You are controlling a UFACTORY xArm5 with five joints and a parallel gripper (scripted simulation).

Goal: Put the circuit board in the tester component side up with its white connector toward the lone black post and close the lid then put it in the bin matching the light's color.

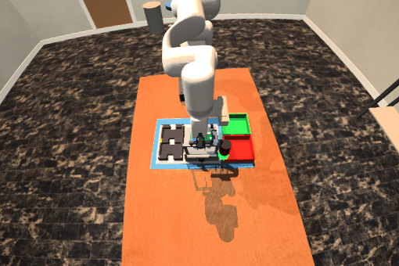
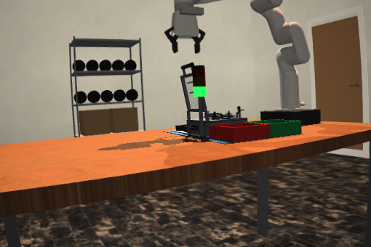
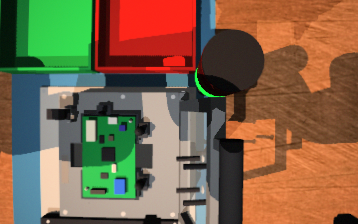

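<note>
Right now the green circuit board is 130 mm behind my hand, 10 mm to the left of it and 260 mm below it. Also, from my hand: red bin: 70 mm behind, 210 mm to the left, 320 mm below; then tester lid: 20 mm behind, 150 mm below; then green bin: 220 mm behind, 220 mm to the left, 320 mm below.
</note>
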